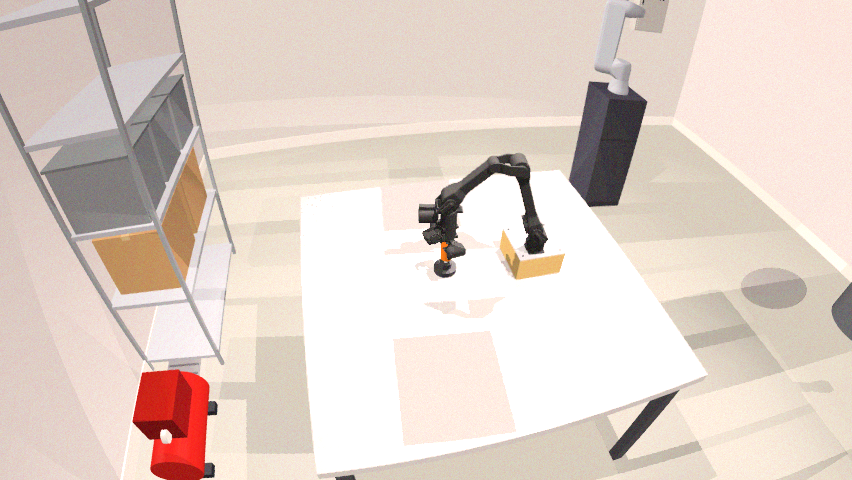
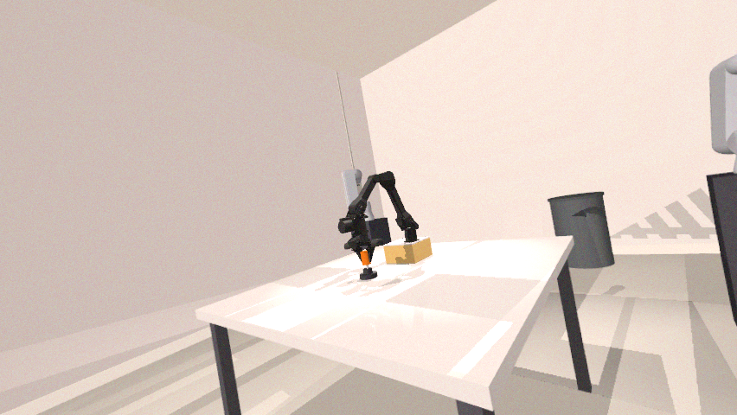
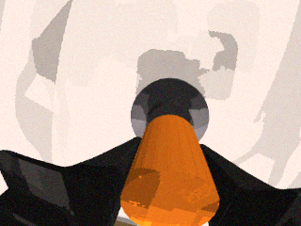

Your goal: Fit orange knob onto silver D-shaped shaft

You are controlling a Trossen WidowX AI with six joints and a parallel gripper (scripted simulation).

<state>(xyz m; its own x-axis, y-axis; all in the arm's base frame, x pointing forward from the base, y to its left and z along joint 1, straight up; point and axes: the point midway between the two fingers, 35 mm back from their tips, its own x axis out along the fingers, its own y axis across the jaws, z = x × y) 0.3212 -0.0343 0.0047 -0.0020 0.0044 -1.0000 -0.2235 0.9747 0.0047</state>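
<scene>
Right now my gripper tip is 40 mm above the dark round pedestal. The rest, counted from my gripper tip: orange knob 30 mm above.
</scene>
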